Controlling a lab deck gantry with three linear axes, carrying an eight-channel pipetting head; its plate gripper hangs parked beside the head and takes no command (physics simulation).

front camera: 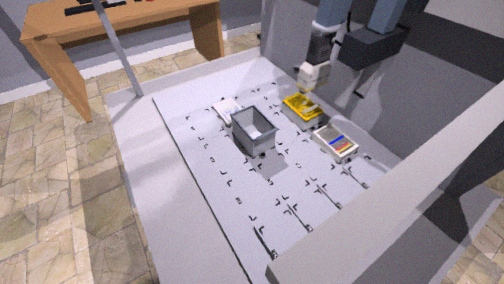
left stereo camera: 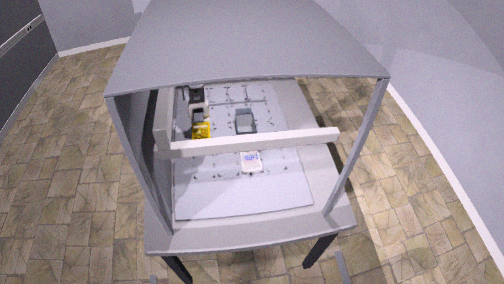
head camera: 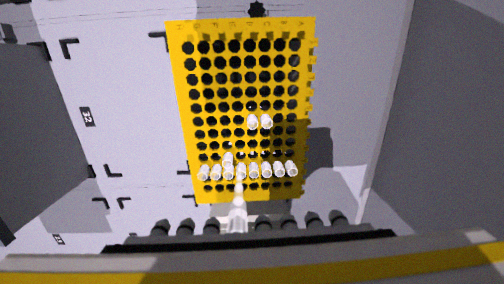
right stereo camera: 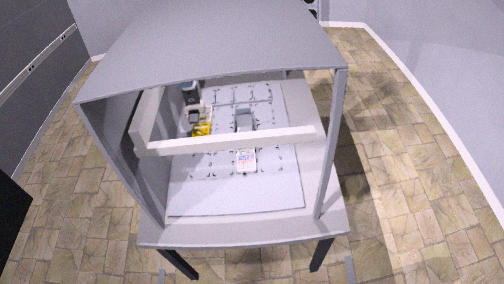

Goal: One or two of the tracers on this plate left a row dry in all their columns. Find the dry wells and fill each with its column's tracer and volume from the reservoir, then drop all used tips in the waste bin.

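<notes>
The pipetting head hangs over the yellow tip rack. One clear tip is on the fourth nozzle from the left; its lower end shows near the rack's full row of tips. One loose-standing tip and two tips beyond it also stand in the rack. The white well plate shows blue and reddish wells, too small to read. The reservoir shows blue, red and yellow troughs. The parked plate gripper hangs beside the head, its opening unclear.
The grey waste bin stands beside the well plate, across from the tip rack. A white gantry beam spans the deck and hides part of it in the stereo views. A wooden desk stands outside the enclosure.
</notes>
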